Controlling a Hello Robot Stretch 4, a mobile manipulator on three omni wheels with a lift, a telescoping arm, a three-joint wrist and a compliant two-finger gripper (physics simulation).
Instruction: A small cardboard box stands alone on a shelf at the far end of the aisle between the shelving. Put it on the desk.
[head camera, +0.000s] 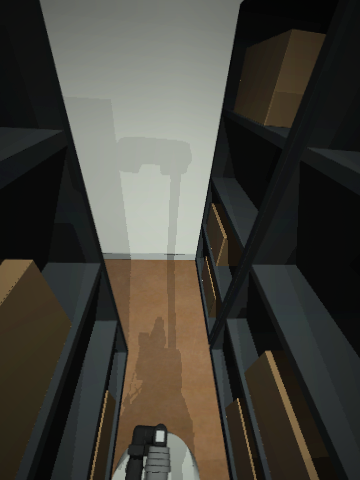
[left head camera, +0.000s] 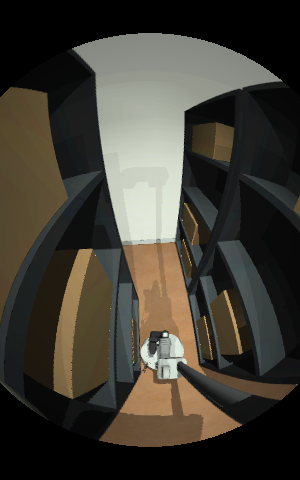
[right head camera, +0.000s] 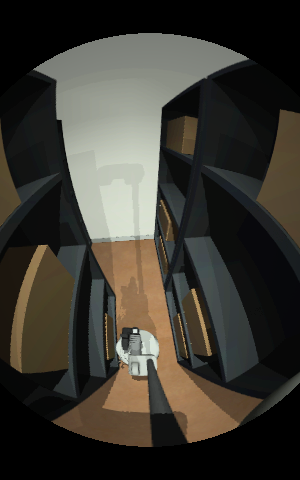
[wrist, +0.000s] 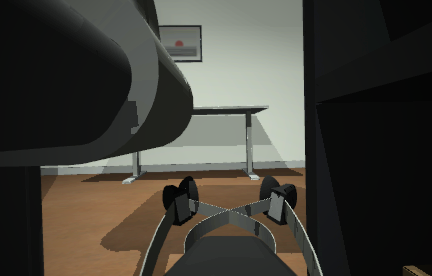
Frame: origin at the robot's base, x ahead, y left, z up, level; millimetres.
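Where they show: gripper, between the fingertips: (left head camera: 151, 368) (right head camera: 124, 364) (wrist: 228, 191).
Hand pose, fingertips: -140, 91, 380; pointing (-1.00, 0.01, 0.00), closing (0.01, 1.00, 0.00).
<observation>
After its pixels a point has its place, as x, y, z.
A cardboard box (head camera: 265, 80) {1082, -310, 1562} (left head camera: 204, 140) {1136, -305, 1542} (right head camera: 189, 135) {982, -363, 1553} stands by itself in the upper compartment of the far right shelving, near the end wall. Other cardboard boxes stand lower in that unit. The desk (wrist: 230, 109) {-2469, 150, 667} shows in the wrist view, against the wall beyond the aisle's opening; part of it is hidden behind the robot's own body. My gripper (wrist: 228, 191) {-140, 91, 380} is open, its two fingertips well apart with floor showing between them. It is far from both the box and the desk. The fingers are not discernible in the head views.
Dark shelving stands close on both sides, with the left upright (head camera: 82, 200) {598, 283, 1234} and right post (head camera: 276, 190) {714, -334, 1266} bordering a narrow aisle. Large boxes stand on the left (head camera: 30, 340) {248, 271, 1113} and lower right (head camera: 275, 405) {234, -383, 716}. A pale wall (head camera: 150, 50) {1597, 221, 1662} closes the far end. A shelving side shows right in the wrist view.
</observation>
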